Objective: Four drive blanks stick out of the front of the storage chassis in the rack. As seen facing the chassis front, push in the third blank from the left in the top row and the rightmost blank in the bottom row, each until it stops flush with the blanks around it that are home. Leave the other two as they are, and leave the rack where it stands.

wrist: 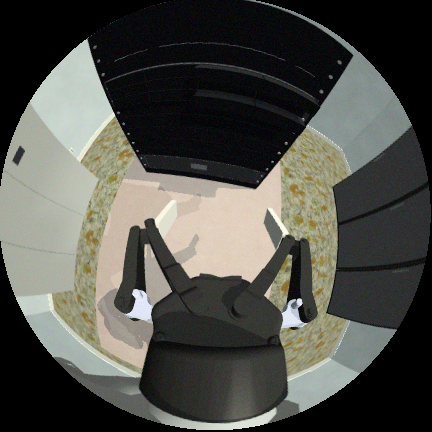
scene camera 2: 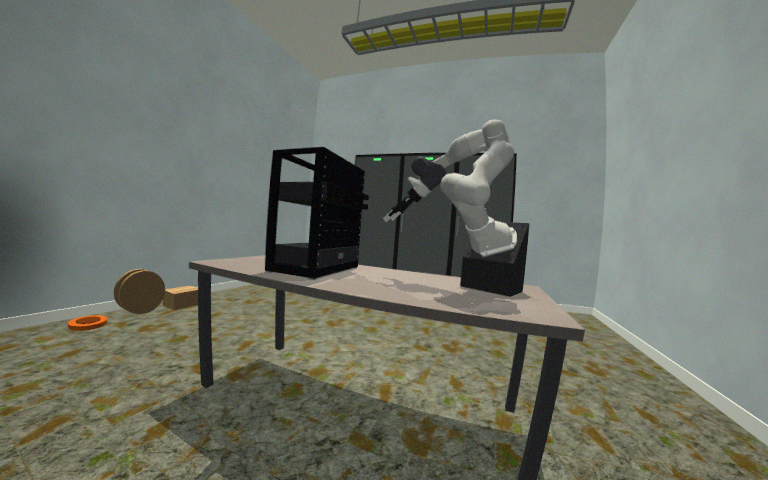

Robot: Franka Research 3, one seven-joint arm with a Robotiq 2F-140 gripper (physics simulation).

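Note:
The black rack stands upright on the table, its front toward the arm. The dark storage chassis is in its upper half. In the scene view two dark ends stick out of its front: an upper blank and a lower blank. In the wrist view greyish edges mark an upper band and a lower band at centre and right; single blanks are too dark to tell apart. My gripper is open and empty, in front of the rack, slightly below those protruding ends and apart from them.
A lower unit with a light label sits at the rack's bottom. The table carries the rack and the arm's black base block. Dark cabinets stand behind the table in the scene view.

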